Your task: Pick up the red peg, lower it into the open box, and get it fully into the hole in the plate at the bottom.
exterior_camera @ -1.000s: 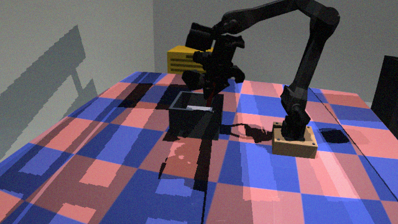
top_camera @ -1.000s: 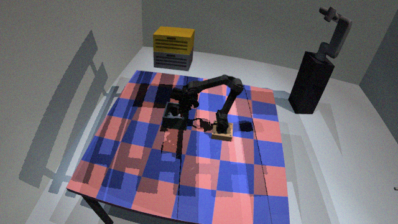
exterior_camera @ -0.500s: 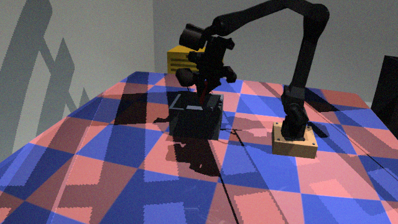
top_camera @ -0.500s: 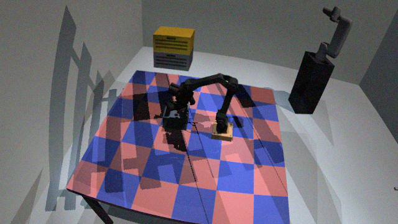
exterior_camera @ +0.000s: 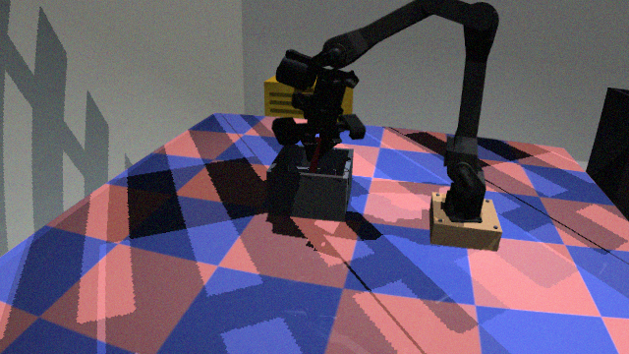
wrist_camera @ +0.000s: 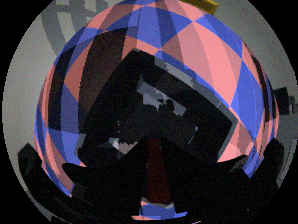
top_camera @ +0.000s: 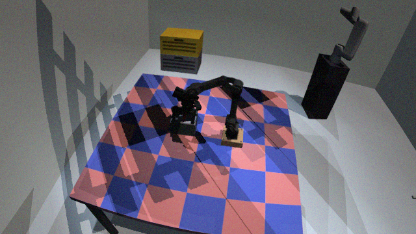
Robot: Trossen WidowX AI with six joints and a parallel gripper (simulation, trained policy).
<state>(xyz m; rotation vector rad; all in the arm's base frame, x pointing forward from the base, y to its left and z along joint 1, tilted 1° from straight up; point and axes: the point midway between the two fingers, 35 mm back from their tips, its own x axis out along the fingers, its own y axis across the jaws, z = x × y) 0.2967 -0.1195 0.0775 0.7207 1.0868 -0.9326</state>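
Now: the red peg 2 cm above my gripper tip, 1 cm to the left of it and 1 cm behind it. From my gripper tip the other things lie so: pale plate 5 cm below; grey box 7 cm below.
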